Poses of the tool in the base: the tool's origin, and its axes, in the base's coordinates. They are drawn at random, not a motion.
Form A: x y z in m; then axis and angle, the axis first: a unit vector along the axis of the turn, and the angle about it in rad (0 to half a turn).
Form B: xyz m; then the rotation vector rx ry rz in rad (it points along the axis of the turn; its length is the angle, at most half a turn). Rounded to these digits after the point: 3 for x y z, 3 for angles.
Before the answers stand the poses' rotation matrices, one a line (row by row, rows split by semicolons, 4 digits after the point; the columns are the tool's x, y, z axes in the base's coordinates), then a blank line. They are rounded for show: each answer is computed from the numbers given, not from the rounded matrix.
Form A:
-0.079 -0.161 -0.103 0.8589 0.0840 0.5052 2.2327
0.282 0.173 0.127 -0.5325 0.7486 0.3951 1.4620
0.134 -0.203 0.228 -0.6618 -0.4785 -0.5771 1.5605
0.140 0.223 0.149 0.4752 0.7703 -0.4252 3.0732
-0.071 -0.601 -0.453 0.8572 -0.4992 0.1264 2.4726
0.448 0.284 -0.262 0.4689 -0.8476 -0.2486 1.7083
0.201 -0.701 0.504 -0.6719 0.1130 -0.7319 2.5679
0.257 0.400 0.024 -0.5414 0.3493 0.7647 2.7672
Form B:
0.5765 -0.2820 0.7669; 0.5150 -0.6032 -0.6090; 0.6344 0.7460 -0.2025
0.3613 -0.7481 0.5566; 0.0374 0.6081 0.7930; -0.9317 -0.2657 0.2477
0.4438 0.8905 -0.1005; -0.2637 0.2369 0.9351; 0.8565 -0.3885 0.3399
-0.5465 0.7603 -0.3510; 0.7022 0.1877 -0.6868; -0.4563 -0.6218 -0.6365
0.5268 -0.8420 -0.1163; -0.6852 -0.3397 -0.6442; 0.5030 0.4190 -0.7559
0.1129 -0.2056 -0.9721; -0.6981 0.6798 -0.2249; 0.7070 0.7040 -0.0668
-0.0092 0.2575 0.9662; -0.5370 -0.8164 0.2125; 0.8436 -0.5169 0.1458
-0.3647 -0.6448 -0.6717; -0.0855 -0.6951 0.7138; -0.9272 0.3178 0.1984

-0.079 -0.161 -0.103 1.918 0.188 1.128
0.282 0.173 0.127 -0.778 1.094 0.578
0.134 -0.203 0.228 -1.033 -0.747 -0.901
0.140 0.223 0.149 1.460 2.367 -1.307
-0.071 -0.601 -0.453 2.120 -1.234 0.313
0.448 0.284 -0.262 0.801 -1.448 -0.425
0.201 -0.701 0.504 -1.725 0.290 -1.880
0.257 0.400 0.024 -1.498 0.967 2.116

